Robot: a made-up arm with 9 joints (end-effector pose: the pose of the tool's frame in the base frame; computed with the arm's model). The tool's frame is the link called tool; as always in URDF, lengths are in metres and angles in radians. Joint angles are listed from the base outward.
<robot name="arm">
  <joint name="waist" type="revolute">
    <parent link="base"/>
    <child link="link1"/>
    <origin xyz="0 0 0.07"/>
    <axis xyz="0 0 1"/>
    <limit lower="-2.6" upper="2.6" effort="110" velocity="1.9"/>
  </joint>
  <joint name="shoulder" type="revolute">
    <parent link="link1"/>
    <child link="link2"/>
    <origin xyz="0.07 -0.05 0.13" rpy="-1.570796 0 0"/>
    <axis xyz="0 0 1"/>
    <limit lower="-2.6" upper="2.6" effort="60" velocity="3.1"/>
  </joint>
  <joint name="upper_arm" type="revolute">
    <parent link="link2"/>
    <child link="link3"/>
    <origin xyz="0.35 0.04 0.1" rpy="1.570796 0 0"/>
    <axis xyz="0 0 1"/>
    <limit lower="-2.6" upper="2.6" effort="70" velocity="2.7"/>
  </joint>
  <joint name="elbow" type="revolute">
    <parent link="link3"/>
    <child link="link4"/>
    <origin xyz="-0.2 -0.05 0.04" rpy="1.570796 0 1.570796"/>
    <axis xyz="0 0 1"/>
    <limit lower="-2.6" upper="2.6" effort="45" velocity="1.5"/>
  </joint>
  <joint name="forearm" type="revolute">
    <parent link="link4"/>
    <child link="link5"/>
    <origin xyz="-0.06 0.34 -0.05" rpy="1.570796 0 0"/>
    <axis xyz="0 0 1"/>
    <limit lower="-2.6" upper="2.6" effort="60" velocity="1.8"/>
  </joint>
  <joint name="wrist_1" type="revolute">
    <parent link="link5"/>
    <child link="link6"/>
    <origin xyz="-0.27 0.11 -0.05" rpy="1.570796 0 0"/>
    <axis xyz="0 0 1"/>
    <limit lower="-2.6" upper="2.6" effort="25" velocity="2.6"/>
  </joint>
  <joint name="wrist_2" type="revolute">
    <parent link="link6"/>
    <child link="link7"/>
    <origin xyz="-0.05 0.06 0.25"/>
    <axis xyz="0 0 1"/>
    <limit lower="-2.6" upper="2.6" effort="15" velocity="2.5"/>
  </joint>
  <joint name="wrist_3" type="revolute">
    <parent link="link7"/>
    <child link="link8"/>
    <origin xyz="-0.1 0.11 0.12" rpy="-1.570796 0 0"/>
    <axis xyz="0 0 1"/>
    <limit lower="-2.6" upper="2.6" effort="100" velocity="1.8"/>
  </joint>
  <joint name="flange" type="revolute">
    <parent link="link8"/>
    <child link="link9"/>
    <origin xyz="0.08 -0.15 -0.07" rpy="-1.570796 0 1.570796"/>
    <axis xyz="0 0 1"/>
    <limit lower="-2.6" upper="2.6" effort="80" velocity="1.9"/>
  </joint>
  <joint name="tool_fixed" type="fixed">
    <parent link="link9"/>
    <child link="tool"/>
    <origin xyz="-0.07 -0.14 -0.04" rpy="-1.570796 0 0"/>
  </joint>
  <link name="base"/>
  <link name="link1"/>
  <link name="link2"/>
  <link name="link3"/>
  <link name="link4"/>
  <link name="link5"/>
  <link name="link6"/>
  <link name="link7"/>
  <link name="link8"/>
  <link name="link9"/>
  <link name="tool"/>
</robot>
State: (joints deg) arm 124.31 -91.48 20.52 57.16 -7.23 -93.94 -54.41 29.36 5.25
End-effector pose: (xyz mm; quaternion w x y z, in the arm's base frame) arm 649.7 472.1 223.8 0.4708 0.1330 -0.7361 -0.4677
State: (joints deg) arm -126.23 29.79 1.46 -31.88 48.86 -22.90 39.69 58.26 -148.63
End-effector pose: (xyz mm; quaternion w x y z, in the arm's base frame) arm 127.8 -181.9 577.2 0.4627 -0.6994 0.2042 0.5051
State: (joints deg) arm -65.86 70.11 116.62 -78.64 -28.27 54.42 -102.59 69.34 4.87
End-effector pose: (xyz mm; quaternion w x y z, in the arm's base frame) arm -180.7 -612.9 43.7 0.9680 0.2230 0.1111 -0.0291
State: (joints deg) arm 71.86 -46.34 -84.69 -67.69 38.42 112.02 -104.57 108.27 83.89
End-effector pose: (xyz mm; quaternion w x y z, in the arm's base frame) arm -641.0 279.9 817.2 0.0350 0.7182 0.2542 0.6468
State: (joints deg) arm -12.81 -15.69 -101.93 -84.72 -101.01 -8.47 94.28 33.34 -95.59
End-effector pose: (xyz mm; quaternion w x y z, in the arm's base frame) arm 326.2 -123.8 741.9 0.3017 -0.4145 0.7914 -0.3331
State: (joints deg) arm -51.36 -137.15 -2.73 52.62 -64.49 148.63 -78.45 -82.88 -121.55
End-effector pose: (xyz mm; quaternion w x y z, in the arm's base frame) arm -781.4 -553.2 251.5 0.0530 -0.4130 -0.1543 -0.8960
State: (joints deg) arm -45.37 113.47 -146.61 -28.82 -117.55 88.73 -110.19 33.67 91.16
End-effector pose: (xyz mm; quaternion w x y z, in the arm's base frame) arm 179.6 -213.9 -196.4 0.5944 -0.3799 0.5637 -0.4296
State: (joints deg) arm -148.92 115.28 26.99 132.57 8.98 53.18 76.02 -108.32 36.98
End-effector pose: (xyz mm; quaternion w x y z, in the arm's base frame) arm 205.8 759.6 566.9 0.2250 0.4696 -0.8329 -0.1873
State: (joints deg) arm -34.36 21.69 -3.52 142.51 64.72 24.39 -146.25 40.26 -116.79
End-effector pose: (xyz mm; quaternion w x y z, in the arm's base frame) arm -585.8 81.7 106.4 0.4346 -0.3895 0.7208 -0.3740
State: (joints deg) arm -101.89 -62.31 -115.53 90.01 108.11 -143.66 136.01 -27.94 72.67
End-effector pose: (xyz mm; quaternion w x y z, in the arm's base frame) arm 486.3 25.8 536.7 0.7736 -0.3916 0.4268 0.2569
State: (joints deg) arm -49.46 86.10 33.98 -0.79 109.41 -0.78 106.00 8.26 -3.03
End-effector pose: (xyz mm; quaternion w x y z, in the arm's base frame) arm 347.4 -176.9 623.1 0.0693 -0.4358 0.8901 0.1140
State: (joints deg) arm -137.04 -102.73 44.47 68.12 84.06 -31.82 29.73 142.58 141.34
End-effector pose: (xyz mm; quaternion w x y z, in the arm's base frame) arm -386.6 601.2 211.9 0.4757 0.4140 -0.5268 0.5699
